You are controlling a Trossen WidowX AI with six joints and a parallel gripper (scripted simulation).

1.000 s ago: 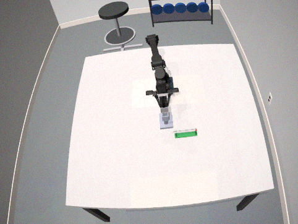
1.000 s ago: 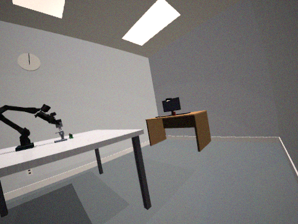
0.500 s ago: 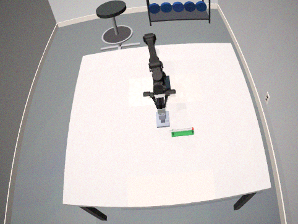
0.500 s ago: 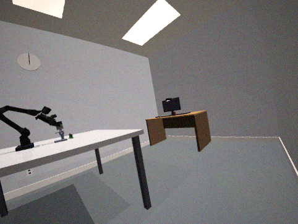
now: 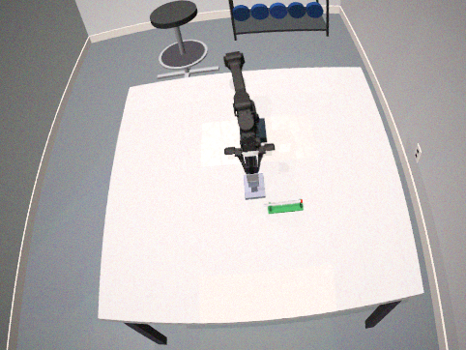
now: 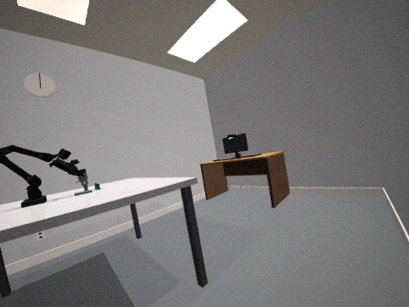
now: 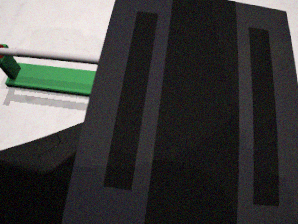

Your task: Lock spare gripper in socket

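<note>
My gripper tip is now 1 cm past the spare gripper and 1 cm above it. Also, from my gripper tip: green cradle (11 cm below, 11 cm ahead, 10 cm to the left); then mount (8 cm below, 1 cm behind).
</note>
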